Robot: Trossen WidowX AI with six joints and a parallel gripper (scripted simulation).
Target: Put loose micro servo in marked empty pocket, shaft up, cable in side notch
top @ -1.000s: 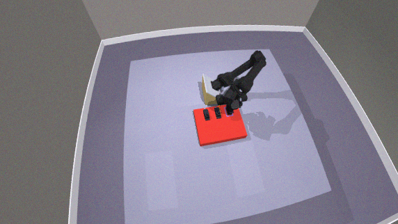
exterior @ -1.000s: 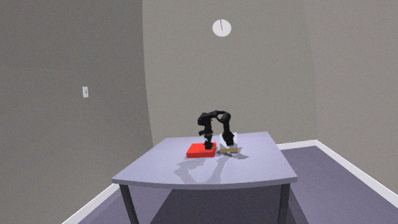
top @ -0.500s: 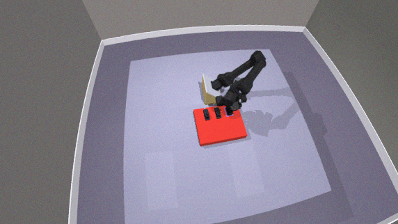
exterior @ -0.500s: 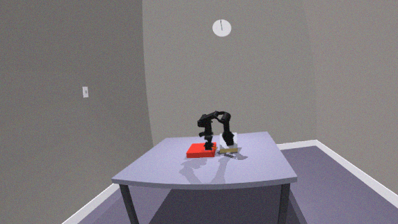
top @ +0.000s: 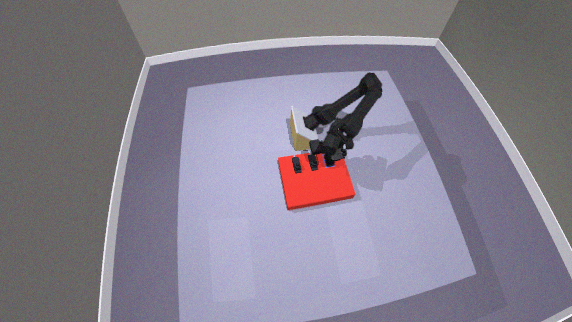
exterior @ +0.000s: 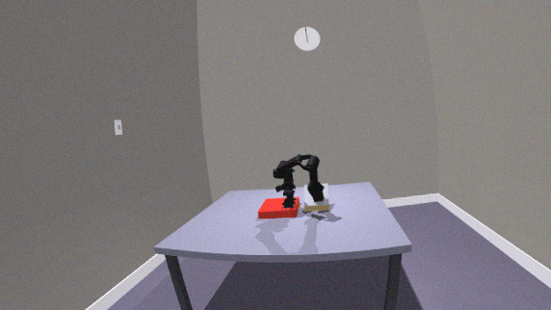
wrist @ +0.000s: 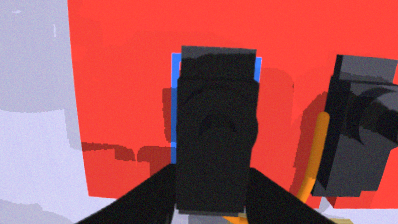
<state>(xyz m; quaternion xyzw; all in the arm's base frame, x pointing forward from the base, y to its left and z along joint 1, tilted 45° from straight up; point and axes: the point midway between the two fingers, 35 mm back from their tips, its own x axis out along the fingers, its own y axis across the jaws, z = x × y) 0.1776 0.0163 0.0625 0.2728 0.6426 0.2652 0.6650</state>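
My gripper tip is 12 cm short of the red deck, 8 cm to the left of it and 5 cm above it.
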